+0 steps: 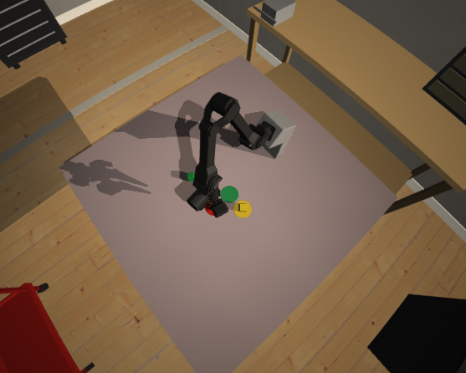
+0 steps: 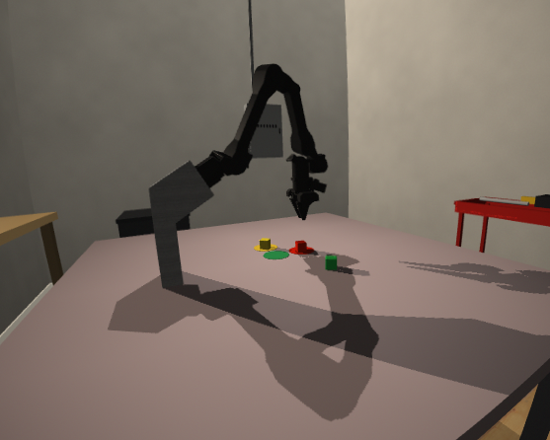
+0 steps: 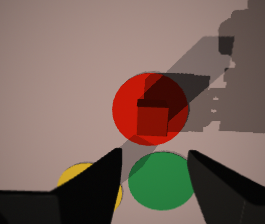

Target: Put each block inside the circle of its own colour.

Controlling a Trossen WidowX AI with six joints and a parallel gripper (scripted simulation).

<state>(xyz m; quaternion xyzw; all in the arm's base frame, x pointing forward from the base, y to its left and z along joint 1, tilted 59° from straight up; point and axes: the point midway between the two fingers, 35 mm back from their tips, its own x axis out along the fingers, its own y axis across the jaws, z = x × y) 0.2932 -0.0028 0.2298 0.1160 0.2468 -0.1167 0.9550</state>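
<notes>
The green block lies 8 cm behind my hand, 18 cm to the right of it and 13 cm below it. From my hand the other things lie so: red circle: 1 cm behind, 15 cm below; then red block: 1 cm behind, 13 cm below; then green circle: 10 cm behind, 4 cm to the left, 15 cm below.
</notes>
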